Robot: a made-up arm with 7 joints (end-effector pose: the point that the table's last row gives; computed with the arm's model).
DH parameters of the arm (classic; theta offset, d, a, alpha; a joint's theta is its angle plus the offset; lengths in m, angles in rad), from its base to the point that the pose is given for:
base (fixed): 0.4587 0 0.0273 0
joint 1: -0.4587 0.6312 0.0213 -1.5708
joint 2: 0 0.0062 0.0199 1.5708
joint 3: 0 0.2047 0.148 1.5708
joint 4: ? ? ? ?
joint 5: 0 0.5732 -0.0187 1.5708
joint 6: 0 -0.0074 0.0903 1.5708
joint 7: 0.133 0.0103 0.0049 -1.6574
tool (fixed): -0.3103 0.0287 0 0
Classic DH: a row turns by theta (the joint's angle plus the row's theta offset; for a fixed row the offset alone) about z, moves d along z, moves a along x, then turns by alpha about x.
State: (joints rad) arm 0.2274 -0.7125 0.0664 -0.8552 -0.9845 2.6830 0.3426
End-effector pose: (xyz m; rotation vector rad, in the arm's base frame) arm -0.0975 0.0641 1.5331 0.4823 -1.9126 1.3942
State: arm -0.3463 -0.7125 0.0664 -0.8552 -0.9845 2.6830 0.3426
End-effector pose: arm -0.0497 0.1220 1.5331 -0.0737 -1.8501 1.0115
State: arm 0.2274 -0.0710 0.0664 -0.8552 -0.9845 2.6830 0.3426
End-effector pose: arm 0.4532 0.1916 1.4307 0.7432 -1.2985 1.1870
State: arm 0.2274 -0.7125 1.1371 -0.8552 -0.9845 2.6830 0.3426
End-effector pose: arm -0.4105 0.3789 1.3310 0.8572 -1.2280 2.5264
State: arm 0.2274 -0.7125 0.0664 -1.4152 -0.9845 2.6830 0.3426
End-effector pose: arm 0.2471 0.1608 1.4982 0.6767 -1.3644 1.2283
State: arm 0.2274 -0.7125 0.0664 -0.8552 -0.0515 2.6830 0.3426
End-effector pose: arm -0.0985 -0.0171 1.5399 1.5892 -1.7679 1.7541
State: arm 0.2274 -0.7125 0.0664 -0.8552 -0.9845 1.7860 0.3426
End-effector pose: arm -0.0474 0.0281 1.5684 0.9432 -1.6928 0.4676
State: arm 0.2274 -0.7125 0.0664 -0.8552 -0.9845 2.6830 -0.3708
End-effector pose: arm -0.1094 0.0775 1.5426 -0.1493 -1.4925 1.1670
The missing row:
joint 4: 0 0.0219 -0.1428 -1.5708
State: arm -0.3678 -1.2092 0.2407 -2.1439 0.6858 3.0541 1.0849
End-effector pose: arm 0.2871 0.0262 1.3696 -2.2231 1.7436 -0.4986
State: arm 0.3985 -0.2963 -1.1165 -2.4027 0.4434 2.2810 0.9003
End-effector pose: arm 0.5838 -0.4674 0.5859 1.8729 -1.2347 -1.9799
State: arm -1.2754 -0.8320 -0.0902 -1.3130 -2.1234 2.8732 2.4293
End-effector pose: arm 0.0595 -0.1810 1.4590 -0.5226 -2.1463 0.9622
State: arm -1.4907 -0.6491 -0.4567 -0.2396 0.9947 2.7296 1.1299
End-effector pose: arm -0.1331 0.4151 1.3500 0.8003 -2.0430 2.1195
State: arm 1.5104 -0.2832 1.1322 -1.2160 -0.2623 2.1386 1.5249
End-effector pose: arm -0.5790 0.2019 1.2911 2.2733 1.3509 0.7304
